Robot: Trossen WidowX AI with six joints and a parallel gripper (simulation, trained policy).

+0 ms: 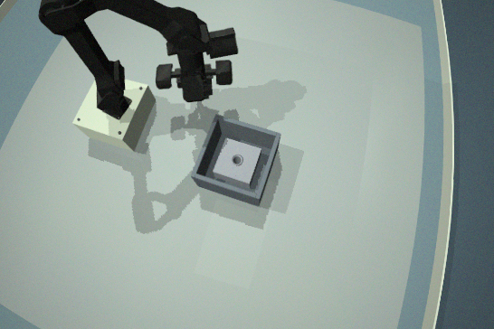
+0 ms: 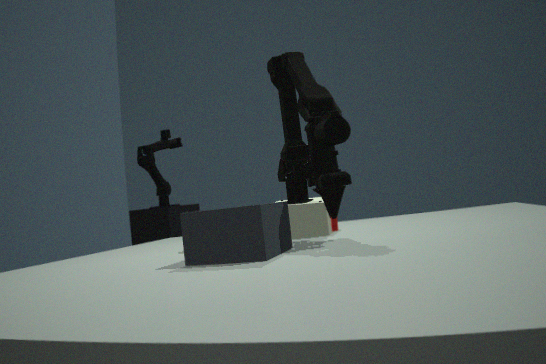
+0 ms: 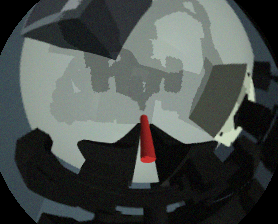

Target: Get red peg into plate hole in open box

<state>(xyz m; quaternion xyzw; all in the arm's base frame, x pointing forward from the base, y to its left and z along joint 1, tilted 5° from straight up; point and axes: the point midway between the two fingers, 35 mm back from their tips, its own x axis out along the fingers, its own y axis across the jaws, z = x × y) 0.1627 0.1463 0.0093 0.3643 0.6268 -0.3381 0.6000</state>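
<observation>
My gripper tip is now 19 cm short of the light grey plate and 13 cm to the left of it. Also, from my gripper tip: grey box 19 cm ahead, 13 cm to the right, 2 cm below; then red peg 1 cm above.
</observation>
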